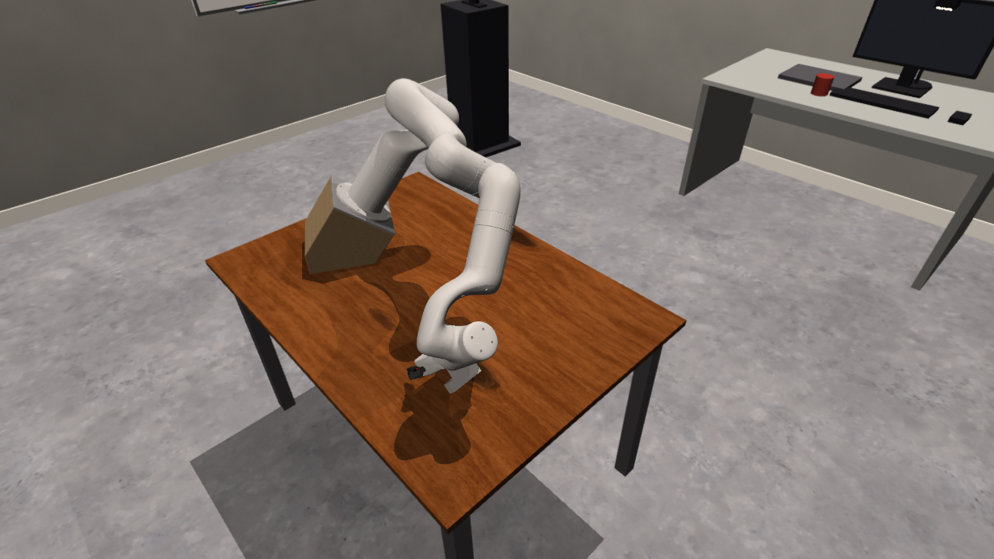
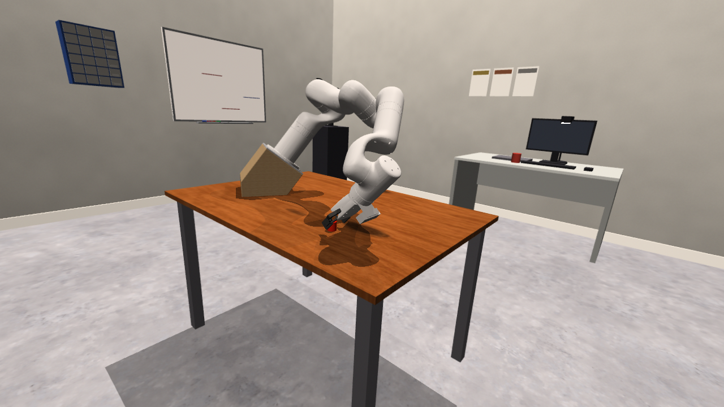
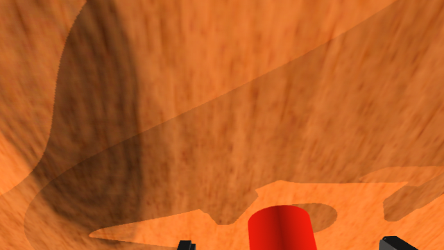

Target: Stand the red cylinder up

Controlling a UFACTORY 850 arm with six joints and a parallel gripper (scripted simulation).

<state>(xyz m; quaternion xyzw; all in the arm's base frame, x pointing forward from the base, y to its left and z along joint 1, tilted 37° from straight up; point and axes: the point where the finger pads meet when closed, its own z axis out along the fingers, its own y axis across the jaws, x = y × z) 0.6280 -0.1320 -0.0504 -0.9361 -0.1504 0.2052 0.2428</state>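
My gripper is now 1 cm past the red short cylinder and 2 cm above it.
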